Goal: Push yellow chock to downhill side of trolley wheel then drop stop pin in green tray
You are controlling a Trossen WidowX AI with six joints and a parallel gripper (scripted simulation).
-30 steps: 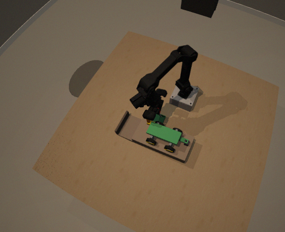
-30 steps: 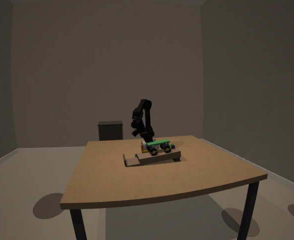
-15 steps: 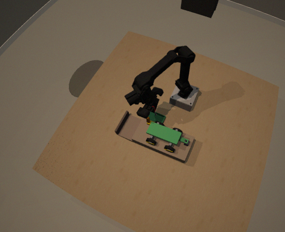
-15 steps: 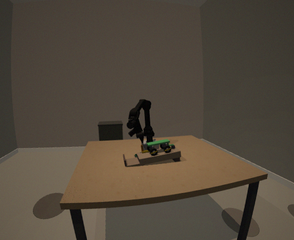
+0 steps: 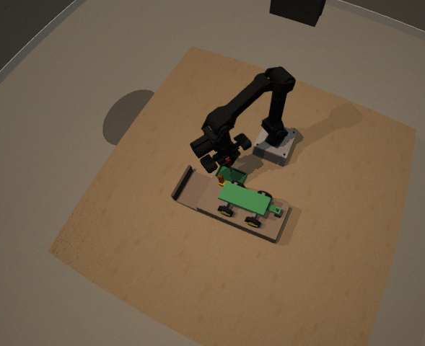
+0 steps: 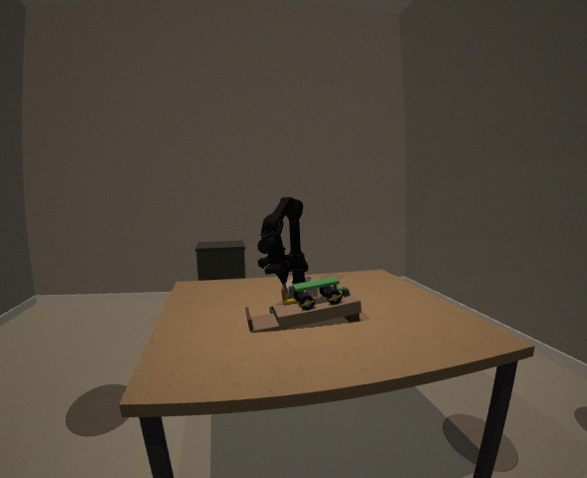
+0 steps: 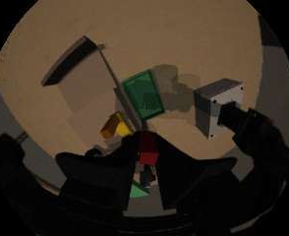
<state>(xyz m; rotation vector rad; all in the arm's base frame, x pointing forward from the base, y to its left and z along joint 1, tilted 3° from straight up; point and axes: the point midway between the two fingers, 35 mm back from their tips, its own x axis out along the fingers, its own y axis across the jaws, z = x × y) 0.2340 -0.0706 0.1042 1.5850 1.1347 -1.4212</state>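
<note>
Now: the red-headed stop pin right at my gripper tip. From my gripper tip the other things lie so: trolley: 8 cm ahead, 13 cm to the left, 2 cm below; green tray: 2 cm behind, 14 cm below; yellow chock: 5 cm ahead, 2 cm to the left, 5 cm below.
</note>
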